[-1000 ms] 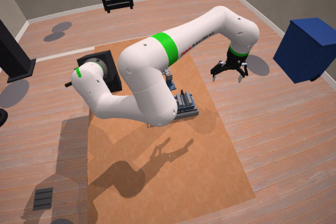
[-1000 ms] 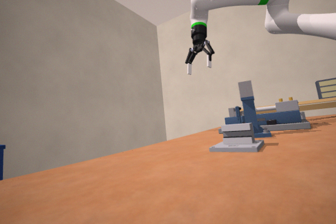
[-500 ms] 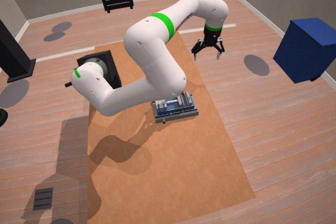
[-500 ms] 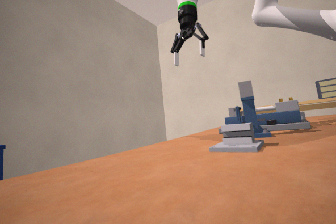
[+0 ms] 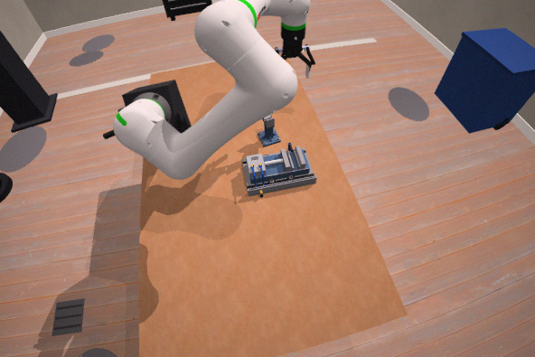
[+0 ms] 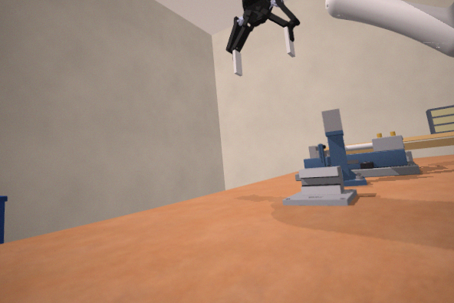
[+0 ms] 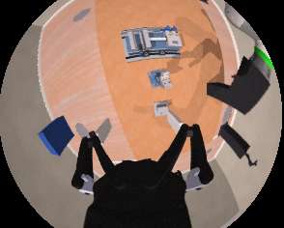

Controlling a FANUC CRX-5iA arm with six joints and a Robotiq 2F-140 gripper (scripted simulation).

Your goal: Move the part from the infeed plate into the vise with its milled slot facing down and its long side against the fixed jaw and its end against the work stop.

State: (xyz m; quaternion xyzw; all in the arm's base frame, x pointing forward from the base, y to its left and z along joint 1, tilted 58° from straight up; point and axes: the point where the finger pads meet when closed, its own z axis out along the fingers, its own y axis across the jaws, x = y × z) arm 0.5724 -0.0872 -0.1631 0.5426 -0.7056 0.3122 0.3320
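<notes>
The part lies 110 mm behind my hand, 120 mm to the left of it and 280 mm below it. The rest, counted from my hand: air cylinder: 250 mm behind, 240 mm to the right, 230 mm below; then vise base: 160 mm behind, 250 mm to the right, 260 mm below.
</notes>
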